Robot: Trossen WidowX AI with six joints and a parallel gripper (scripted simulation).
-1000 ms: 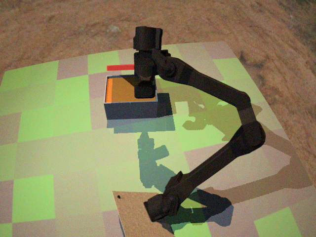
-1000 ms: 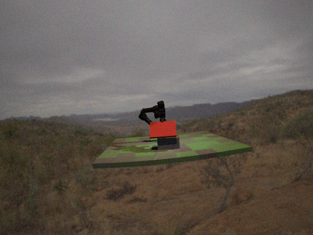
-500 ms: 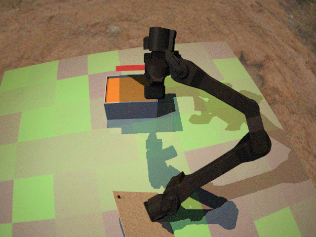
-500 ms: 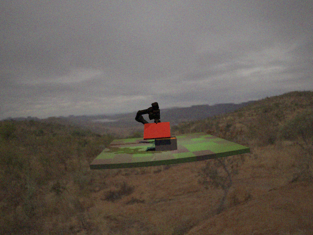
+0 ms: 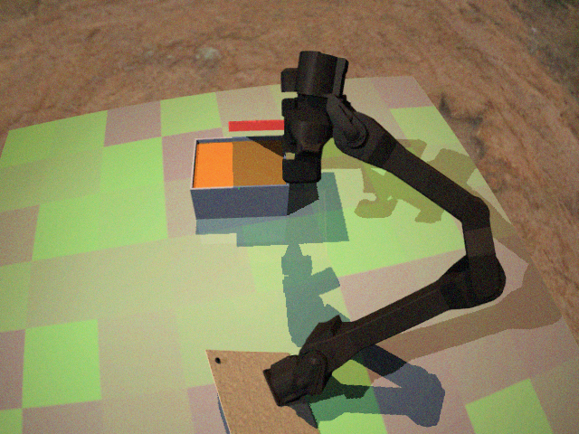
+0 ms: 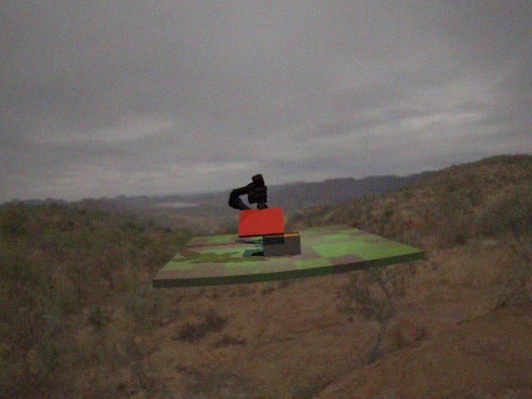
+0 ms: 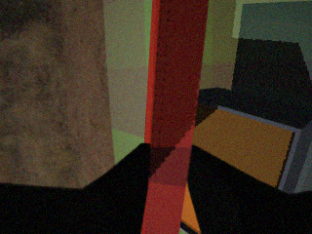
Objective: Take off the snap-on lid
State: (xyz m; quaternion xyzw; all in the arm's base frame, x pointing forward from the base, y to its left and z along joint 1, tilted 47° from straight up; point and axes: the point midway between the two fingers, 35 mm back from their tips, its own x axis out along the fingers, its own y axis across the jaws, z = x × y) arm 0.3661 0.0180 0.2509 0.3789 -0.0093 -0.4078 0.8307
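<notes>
Right now my gripper tip is 6 cm short of the red lid, 5 cm above it and 2 cm to the left of it. From my gripper tip the other things lie so: storage box (18 cm below, 9 cm to the left, 7 cm ahead).
</notes>
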